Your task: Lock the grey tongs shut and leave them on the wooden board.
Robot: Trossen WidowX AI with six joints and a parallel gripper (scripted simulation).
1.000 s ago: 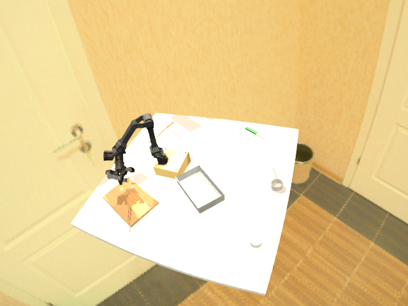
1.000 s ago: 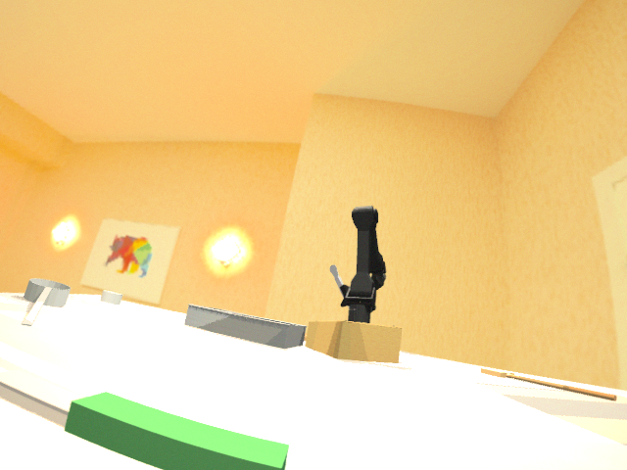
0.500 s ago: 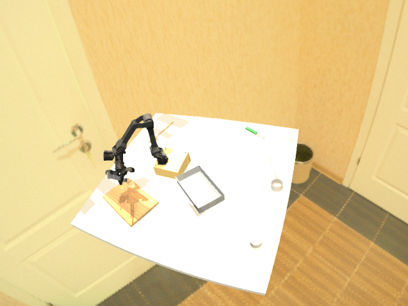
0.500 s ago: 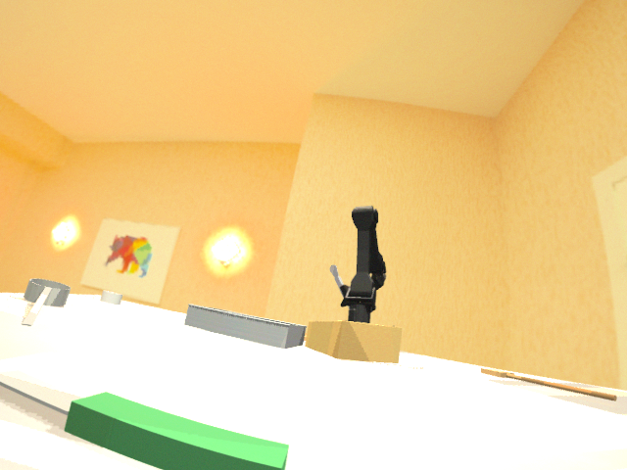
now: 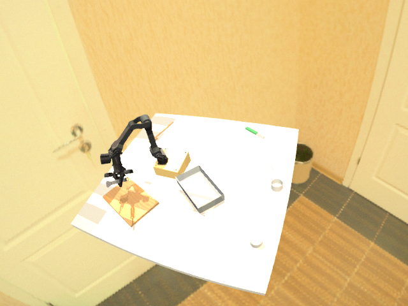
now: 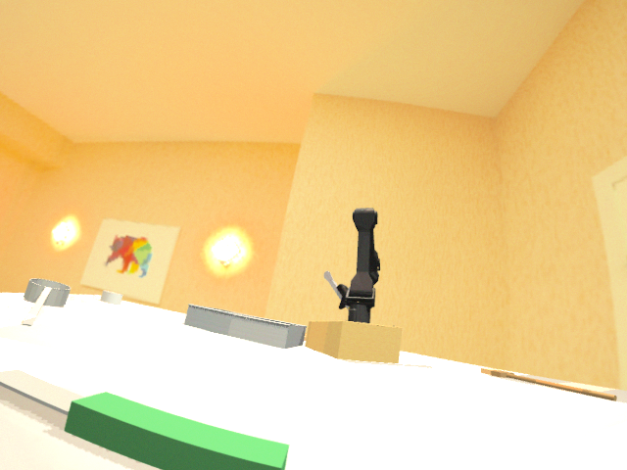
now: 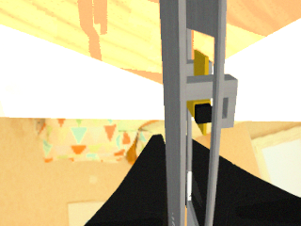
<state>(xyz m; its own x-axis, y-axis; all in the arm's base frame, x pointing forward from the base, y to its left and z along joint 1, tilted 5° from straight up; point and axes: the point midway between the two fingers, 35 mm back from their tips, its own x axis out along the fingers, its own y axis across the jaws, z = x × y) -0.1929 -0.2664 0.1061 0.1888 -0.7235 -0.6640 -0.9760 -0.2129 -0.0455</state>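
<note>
Right now the yellow lock piece is 1 cm behind my gripper tip and 5 cm to the left of it. Also, from my gripper tip: grey roasting tin: 46 cm ahead, 12 cm to the left, 12 cm below; then wooden board: 1 cm to the left, 14 cm below; then white dish: 82 cm ahead, 22 cm to the right, 13 cm below.
</note>
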